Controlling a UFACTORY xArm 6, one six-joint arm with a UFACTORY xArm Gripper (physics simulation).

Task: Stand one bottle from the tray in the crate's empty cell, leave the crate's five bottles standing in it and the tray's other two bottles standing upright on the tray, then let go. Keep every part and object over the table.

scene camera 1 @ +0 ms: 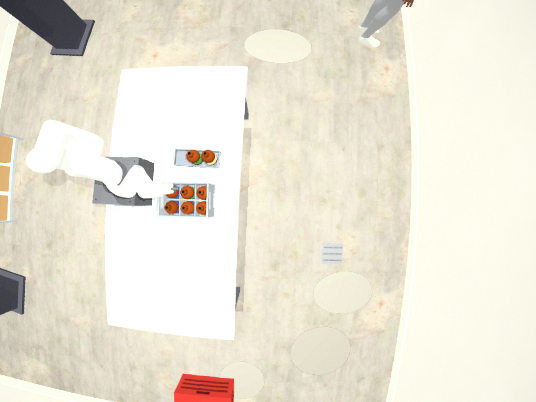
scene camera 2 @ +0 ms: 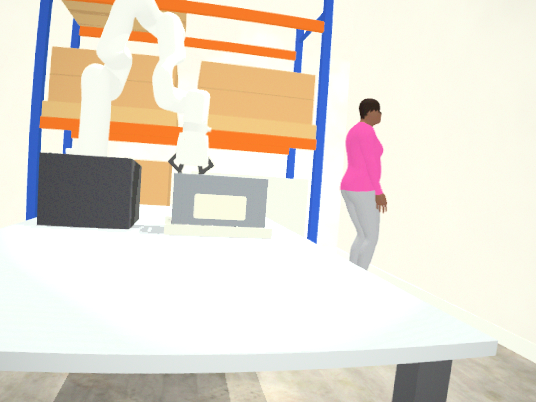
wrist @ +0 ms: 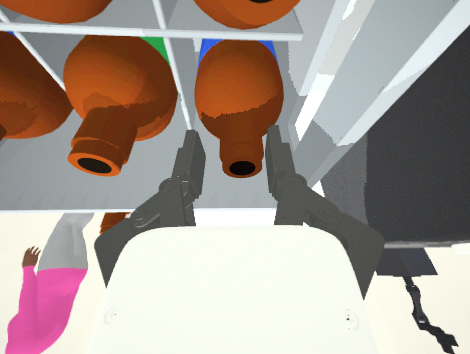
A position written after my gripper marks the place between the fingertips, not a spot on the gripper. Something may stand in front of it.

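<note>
I see my gripper [scene camera 2: 189,186], and the wrist view shows my gripper [wrist: 233,141] as well. There is also a blue-banded bottle [wrist: 239,93] in the scene.
</note>
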